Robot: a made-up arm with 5 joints. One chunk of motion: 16 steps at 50 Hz.
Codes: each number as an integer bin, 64 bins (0 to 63) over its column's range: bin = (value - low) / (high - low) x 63, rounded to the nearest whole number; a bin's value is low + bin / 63 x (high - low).
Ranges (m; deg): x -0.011..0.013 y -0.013..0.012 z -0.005..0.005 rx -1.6..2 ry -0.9..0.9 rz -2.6..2
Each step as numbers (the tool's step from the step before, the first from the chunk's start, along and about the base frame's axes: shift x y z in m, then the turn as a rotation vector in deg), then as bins.
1 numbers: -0.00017 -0.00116 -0.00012 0.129 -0.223 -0.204
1 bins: 28 30 31 30 24 33
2 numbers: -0.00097 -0.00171 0.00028 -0.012 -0.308 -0.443
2 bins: 26 28 33 28 21 30
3 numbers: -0.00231 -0.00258 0.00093 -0.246 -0.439 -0.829
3 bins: 23 26 37 24 16 24
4 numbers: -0.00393 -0.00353 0.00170 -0.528 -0.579 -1.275
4 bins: 19 24 42 19 11 18
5 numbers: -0.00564 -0.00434 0.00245 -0.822 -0.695 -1.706
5 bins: 14 22 47 14 7 12
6 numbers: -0.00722 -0.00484 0.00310 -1.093 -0.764 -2.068
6 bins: 10 21 51 9 5 7
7 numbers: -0.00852 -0.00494 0.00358 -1.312 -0.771 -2.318
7 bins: 7 20 54 5 5 4
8 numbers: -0.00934 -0.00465 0.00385 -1.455 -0.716 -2.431
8 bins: 4 21 56 3 6 2
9 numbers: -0.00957 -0.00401 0.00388 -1.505 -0.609 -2.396
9 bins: 4 23 56 2 10 3
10 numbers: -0.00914 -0.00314 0.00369 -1.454 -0.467 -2.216
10 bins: 5 25 55 3 15 5
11 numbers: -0.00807 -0.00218 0.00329 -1.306 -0.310 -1.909
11 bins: 8 27 52 5 21 9
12 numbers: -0.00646 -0.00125 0.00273 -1.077 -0.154 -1.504
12 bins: 12 30 49 9 26 15
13 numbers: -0.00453 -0.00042 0.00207 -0.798 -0.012 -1.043
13 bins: 17 32 45 14 31 21
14 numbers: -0.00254 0.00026 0.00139 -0.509 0.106 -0.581
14 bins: 22 33 40 19 35 28
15 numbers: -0.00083 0.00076 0.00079 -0.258 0.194 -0.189
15 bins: 27 35 36 23 38 33
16 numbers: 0.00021 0.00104 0.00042 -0.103 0.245 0.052
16 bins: 29 35 34 26 40 36
